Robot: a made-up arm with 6 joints.
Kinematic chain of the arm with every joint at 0, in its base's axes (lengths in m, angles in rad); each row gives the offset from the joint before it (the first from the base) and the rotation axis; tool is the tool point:
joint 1: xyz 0 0 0.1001 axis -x
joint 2: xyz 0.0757 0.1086 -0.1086 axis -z
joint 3: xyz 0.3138 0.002 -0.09 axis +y
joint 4: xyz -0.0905 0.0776 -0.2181 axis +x
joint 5: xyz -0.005 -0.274 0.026 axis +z
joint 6: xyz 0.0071 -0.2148 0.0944 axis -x
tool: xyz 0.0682 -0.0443 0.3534
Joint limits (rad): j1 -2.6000..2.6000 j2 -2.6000..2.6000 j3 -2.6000..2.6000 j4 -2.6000..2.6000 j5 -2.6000..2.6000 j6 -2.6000..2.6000
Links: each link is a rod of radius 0.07 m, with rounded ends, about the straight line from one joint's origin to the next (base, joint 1, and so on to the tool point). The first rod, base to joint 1, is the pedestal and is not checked.
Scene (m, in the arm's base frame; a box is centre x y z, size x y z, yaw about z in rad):
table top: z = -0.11
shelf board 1: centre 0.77 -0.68 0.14 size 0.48 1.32 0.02 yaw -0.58
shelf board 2: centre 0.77 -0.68 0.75 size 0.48 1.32 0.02 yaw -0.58
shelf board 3: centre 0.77 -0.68 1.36 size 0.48 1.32 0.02 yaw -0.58
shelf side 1: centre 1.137 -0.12 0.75 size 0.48 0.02 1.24 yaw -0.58
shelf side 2: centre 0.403 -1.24 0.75 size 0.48 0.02 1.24 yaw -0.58
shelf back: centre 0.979 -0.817 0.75 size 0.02 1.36 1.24 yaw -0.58
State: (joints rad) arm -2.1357 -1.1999 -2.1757 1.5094 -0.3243 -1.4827
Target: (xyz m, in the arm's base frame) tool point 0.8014 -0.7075 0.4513
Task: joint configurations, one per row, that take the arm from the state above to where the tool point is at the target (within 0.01 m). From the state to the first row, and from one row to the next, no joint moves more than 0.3 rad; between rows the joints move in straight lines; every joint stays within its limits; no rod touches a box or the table.
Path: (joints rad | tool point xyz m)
1: -1.9248 -1.2588 -2.3032 1.5081 -0.1646 -1.5556 | 0.4893 -0.8183 1.0904
2: -1.7140 -1.3177 -2.4307 1.5068 -0.0048 -1.6285 | 0.3594 -0.7329 1.0921
3: -1.5031 -1.3766 -2.5583 1.5055 0.1549 -1.7013 | 0.2391 -0.6328 1.0638
4: -1.4681 -1.3838 -2.5687 1.3723 0.4016 -1.6459 | 0.3177 -0.6308 0.9130
5: -1.4332 -1.3911 -2.5791 1.2390 0.6482 -1.5904 | 0.3696 -0.5911 0.7524
6: -1.3982 -1.3983 -2.5896 1.1057 0.8949 -1.5349 | 0.3861 -0.5187 0.5942
7: -1.3632 -1.4055 -2.6000 0.9725 1.1416 -1.4794 | 0.3637 -0.4207 0.4513
8: -1.4967 -1.3392 -2.5952 0.9907 0.8939 -1.4443 | 0.4719 -0.5210 0.4658
9: -1.6301 -1.2729 -2.5904 1.0089 0.6463 -1.4092 | 0.5828 -0.6043 0.4691
10: -1.7636 -1.2066 -2.5856 1.0272 0.3986 -1.3741 | 0.6937 -0.6673 0.4632
11: -1.8971 -1.1403 -2.5808 1.0454 0.1510 -1.3390 | 0.8014 -0.7075 0.4513

